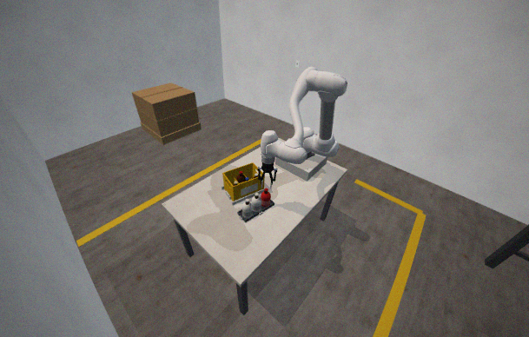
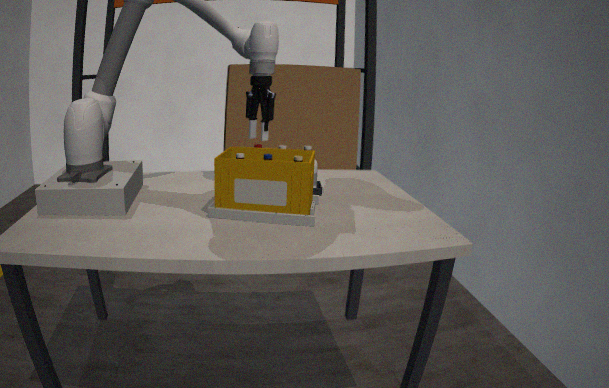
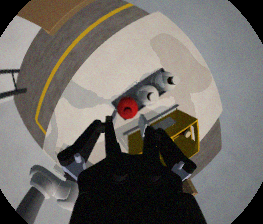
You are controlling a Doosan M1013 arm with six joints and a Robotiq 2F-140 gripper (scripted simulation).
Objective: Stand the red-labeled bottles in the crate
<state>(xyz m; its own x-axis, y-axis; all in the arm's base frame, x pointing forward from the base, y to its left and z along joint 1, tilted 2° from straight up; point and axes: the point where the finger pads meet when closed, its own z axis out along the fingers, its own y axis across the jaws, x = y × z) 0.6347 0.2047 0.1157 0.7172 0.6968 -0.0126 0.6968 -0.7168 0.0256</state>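
Now: the red-labeled bottle 130 mm below my hand. Also, from my hand: crate: 230 mm to the right, 130 mm below, 40 mm ahead.
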